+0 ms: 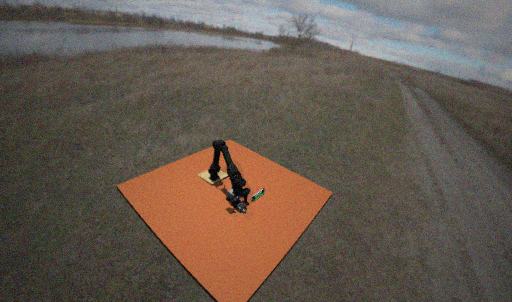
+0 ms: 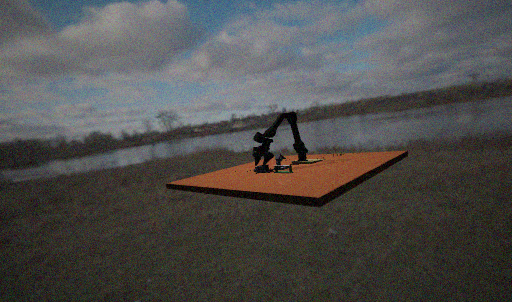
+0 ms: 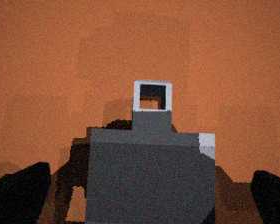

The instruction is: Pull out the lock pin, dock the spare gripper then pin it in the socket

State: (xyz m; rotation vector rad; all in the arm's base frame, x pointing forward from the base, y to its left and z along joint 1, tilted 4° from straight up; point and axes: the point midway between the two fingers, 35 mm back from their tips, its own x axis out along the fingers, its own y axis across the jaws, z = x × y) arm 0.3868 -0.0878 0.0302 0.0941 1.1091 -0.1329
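The spare gripper lies 10 mm behind my gripper tip and 20 mm below it. From my gripper tip the other things lie so: green cradle: 210 mm to the left, 20 mm below; then mount: 130 mm behind, 90 mm to the left, 10 mm above.
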